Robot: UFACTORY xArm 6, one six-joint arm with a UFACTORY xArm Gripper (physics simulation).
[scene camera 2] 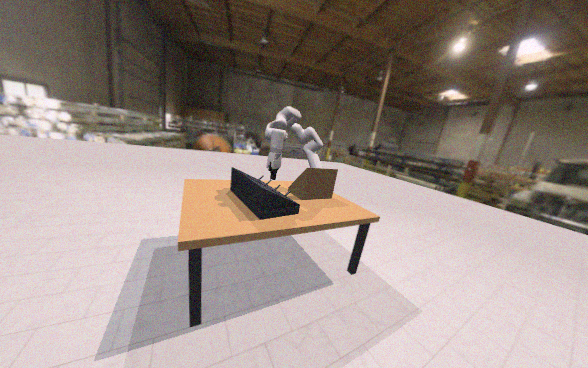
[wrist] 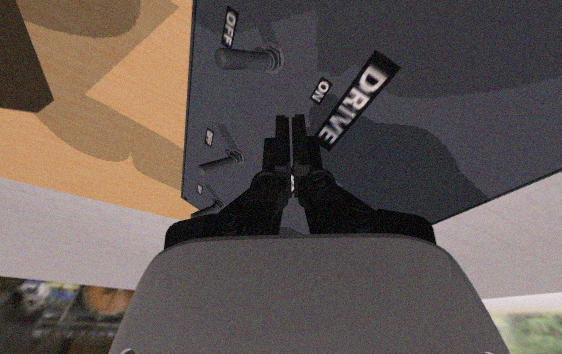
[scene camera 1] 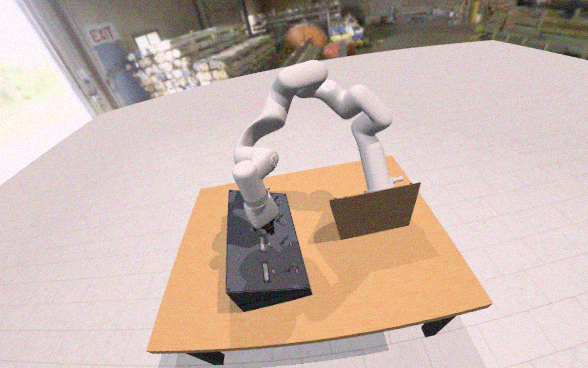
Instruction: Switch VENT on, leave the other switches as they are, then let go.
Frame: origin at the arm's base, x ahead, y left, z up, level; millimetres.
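Where they show: gripper, fingertip midpoint: (scene camera 2: 272, 179) (wrist: 290, 134) (scene camera 1: 271, 232); arm's base at its link origin: (scene camera 2: 319, 175) (scene camera 1: 380, 190).
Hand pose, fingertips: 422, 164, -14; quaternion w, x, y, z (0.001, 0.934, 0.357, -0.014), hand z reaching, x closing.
Note:
Things, the pixels of their centre, and the offset from my fingertips, as dx, dy, dz. "pt": a spot on its surface instead. Level surfaces: height alone.
- dark switch panel at the middle of its body: (wrist: 311, 123) (scene camera 1: 263, 240) (scene camera 2: 260, 192) +62, -37, -100
- DRIVE label at the middle of its body: (wrist: 348, 110) (scene camera 1: 262, 243) +42, +20, -42
- OFF label at a spot on its surface: (wrist: 230, 27) pt -57, -5, -87
- second lever at the middle of its body: (wrist: 218, 164) -7, -117, -51
- third lever at the middle of its body: (wrist: 206, 211) +25, -233, -51
- wooden table at its surface level: dz -162
The dark switch panel (scene camera 1: 240, 272) (scene camera 2: 260, 204) (wrist: 480, 45) stands on the table. My gripper (scene camera 1: 271, 231) (scene camera 2: 273, 177) (wrist: 290, 134) is shut and empty, over the panel beside the DRIVE label (wrist: 359, 100). In the wrist view a lever (wrist: 240, 58) leans towards the panel's edge, near an OFF label (wrist: 230, 27); an ON label (wrist: 320, 90) lies on its other side. A second lever (wrist: 219, 163) and a third lever (wrist: 207, 208) also lean towards that edge. The VENT label cannot be read in any view, and part of the panel is hidden behind the gripper.
A brown upright board (scene camera 1: 377, 212) (scene camera 2: 317, 184) (wrist: 20, 65) stands on the wooden table (scene camera 1: 375, 300) (scene camera 2: 215, 225), between the panel and the arm's base (scene camera 1: 376, 167). Two label plates (scene camera 1: 263, 243) (scene camera 1: 266, 271) on the panel are unreadable in scene camera 1.

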